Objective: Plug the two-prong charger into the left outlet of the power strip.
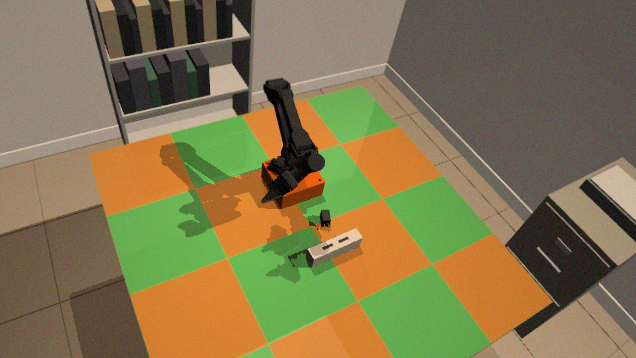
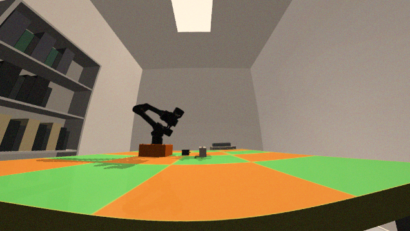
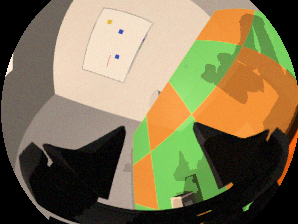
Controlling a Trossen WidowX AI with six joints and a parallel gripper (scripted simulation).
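My gripper tip is now 7 cm short of the dark charger, 23 cm to the right of it and 18 cm above it.
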